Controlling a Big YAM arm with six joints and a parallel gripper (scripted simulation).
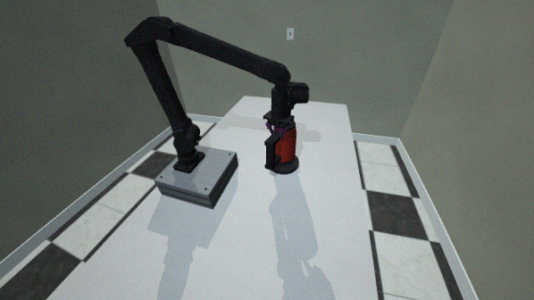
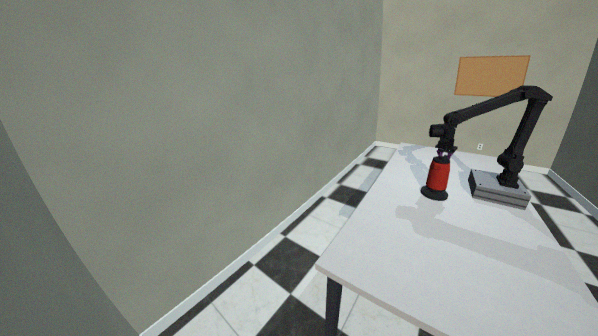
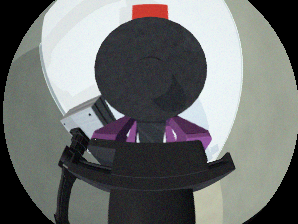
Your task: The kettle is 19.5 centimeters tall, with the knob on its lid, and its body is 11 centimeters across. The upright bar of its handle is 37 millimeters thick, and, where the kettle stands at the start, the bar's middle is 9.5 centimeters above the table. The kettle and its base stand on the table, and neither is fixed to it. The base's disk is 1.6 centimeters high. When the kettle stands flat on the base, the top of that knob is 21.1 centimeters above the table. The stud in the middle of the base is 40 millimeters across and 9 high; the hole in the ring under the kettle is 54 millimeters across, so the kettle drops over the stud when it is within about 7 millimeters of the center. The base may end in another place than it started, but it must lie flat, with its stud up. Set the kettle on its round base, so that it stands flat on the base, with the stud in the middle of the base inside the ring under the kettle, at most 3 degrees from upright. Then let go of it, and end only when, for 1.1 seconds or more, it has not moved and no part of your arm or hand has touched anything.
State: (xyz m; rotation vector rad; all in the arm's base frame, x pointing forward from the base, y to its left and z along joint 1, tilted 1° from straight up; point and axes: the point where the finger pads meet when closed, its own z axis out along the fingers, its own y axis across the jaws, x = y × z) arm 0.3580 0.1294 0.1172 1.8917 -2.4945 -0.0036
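My gripper is now 50 mm above the red kettle, 20 mm to the right of it and 10 mm short of it. Round my hand: round black base (190 mm below, 60 mm to the left, 10 mm ahead).
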